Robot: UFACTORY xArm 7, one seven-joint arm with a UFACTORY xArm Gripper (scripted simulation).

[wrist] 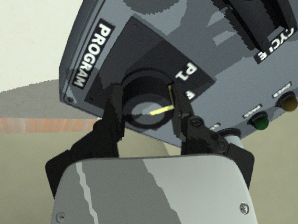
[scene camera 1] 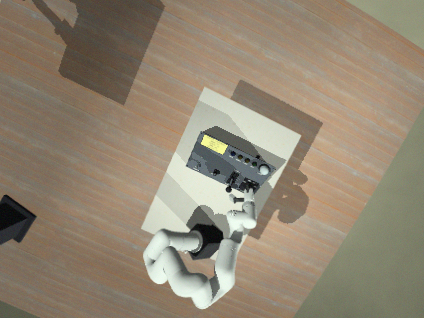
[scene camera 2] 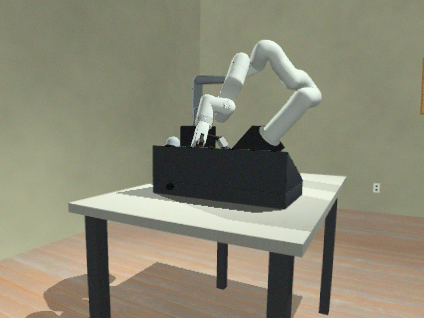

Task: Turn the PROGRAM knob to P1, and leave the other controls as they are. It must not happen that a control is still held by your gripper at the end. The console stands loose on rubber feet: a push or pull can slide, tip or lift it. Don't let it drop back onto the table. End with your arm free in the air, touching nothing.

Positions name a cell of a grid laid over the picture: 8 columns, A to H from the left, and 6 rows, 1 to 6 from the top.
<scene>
A dark grey console shows in the wrist view (G2), in scene camera 1 (D3) and in scene camera 2 (F4).
</scene>
